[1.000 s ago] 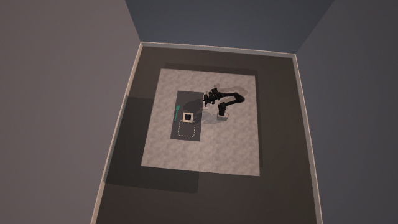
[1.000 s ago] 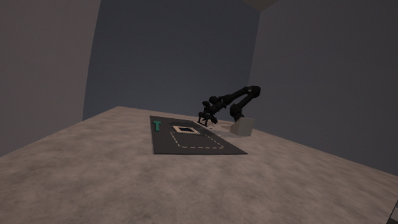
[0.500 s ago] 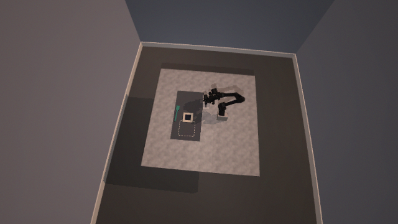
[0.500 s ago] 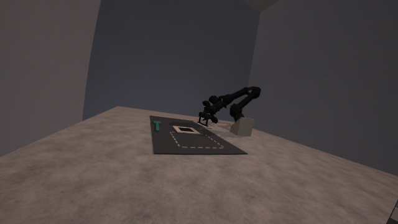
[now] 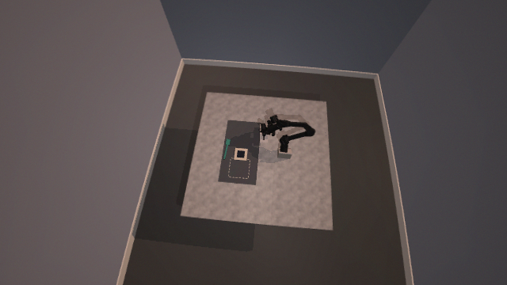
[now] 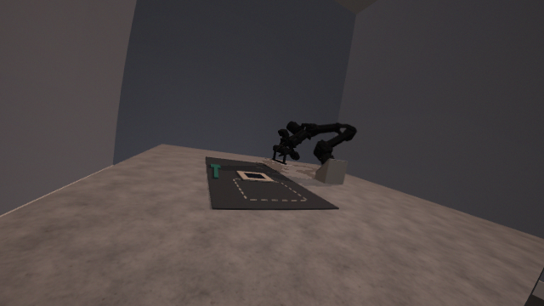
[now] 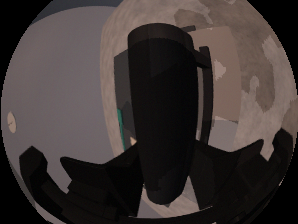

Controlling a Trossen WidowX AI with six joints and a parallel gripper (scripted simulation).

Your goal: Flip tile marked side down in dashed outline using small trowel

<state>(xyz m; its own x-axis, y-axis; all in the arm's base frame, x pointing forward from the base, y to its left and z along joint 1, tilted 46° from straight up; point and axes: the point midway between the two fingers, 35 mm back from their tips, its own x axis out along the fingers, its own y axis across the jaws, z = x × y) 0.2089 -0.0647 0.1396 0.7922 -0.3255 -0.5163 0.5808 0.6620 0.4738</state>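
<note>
The dark mat is 160 mm ahead of my gripper tip, 180 mm to the left of it and 110 mm below it. The rest, counted from my gripper tip: teal trowel (300 mm ahead, 170 mm to the left, 80 mm below); tan tile (150 mm ahead, 220 mm to the left, 80 mm below).
</note>
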